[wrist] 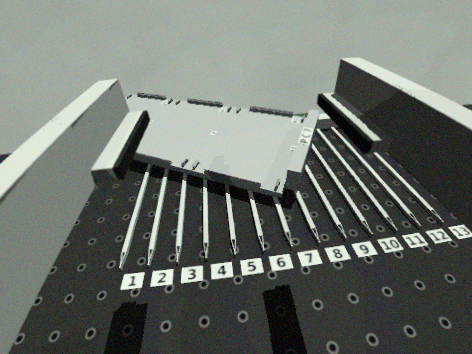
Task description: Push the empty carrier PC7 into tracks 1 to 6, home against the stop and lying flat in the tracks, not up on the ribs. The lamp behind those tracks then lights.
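Note:
The empty carrier PC7 [215,137] is a flat pale tray with its labelled strip at the right end. It lies skewed across the back of the ribs, its near right corner around tracks 6 and 7. The near edge shows a dark gap or shadow beneath. White ribs and tracks 1 to 6 [205,220] run out from under it towards their number labels. My gripper [232,89] is open, its fingers wide apart. The left finger overlaps the carrier's left end in view; the right finger stands apart from the labelled strip. The lamp behind tracks 1 to 6 cannot be made out.
More ribs [345,175] run to the right, with labels 7 to 13. A short piece of pale rail [324,120] shows behind them. The dark board [260,332] has rows of ringed holes. Two black shadow-like shapes [126,327] [286,320] lie at the front.

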